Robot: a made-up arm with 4 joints. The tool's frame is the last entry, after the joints.
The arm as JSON. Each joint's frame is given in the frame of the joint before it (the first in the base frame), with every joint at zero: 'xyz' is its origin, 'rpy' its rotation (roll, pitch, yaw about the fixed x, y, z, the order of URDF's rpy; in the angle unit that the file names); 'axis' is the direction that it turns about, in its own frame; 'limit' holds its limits. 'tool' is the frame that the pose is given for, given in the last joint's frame.
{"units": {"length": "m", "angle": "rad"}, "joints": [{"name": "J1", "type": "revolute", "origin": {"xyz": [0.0, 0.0, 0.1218], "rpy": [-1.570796, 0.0, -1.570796]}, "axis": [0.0, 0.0, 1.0], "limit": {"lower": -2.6, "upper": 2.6}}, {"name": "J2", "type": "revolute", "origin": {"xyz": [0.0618, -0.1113, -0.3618], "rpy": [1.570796, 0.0, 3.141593]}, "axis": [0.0, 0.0, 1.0], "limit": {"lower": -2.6, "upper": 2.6}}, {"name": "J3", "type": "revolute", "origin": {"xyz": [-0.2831, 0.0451, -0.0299], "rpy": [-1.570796, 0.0, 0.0]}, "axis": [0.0, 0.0, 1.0], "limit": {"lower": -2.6, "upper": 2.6}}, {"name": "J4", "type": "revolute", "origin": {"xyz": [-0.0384, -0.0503, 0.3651], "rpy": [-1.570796, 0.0, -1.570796]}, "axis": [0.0, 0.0, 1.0], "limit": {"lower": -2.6, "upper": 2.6}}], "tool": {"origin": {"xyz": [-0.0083, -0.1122, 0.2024], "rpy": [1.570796, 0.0, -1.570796]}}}
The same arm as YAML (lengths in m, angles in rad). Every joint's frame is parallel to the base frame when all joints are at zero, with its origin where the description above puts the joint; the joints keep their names.
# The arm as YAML. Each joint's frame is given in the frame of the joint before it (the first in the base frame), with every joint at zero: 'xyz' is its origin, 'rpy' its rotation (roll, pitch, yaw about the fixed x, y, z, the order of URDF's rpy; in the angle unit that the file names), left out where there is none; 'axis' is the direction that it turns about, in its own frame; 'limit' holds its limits. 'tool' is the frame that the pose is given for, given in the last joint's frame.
units:
  length: m
  angle: rad
joints:
  - name: J1
    type: revolute
    origin:
      xyz: [0.0, 0.0, 0.1218]
    axis: [1.0, 0.0, 0.0]
    limit:
      lower: -2.6
      upper: 2.6
  - name: J2
    type: revolute
    origin:
      xyz: [-0.3618, -0.0618, 0.1113]
    axis: [0.0, 0.0, -1.0]
    limit:
      lower: -2.6
      upper: 2.6
  - name: J3
    type: revolute
    origin:
      xyz: [0.0451, -0.2831, 0.0299]
    axis: [1.0, 0.0, 0.0]
    limit:
      lower: -2.6
      upper: 2.6
  - name: J4
    type: revolute
    origin:
      xyz: [0.3651, -0.0384, -0.0503]
    axis: [0.0, 1.0, 0.0]
    limit:
      lower: -2.6
      upper: 2.6
tool:
  origin:
    xyz: [0.1122, 0.2024, 0.0083]
    rpy: [0.0, 0.0, 0.0]

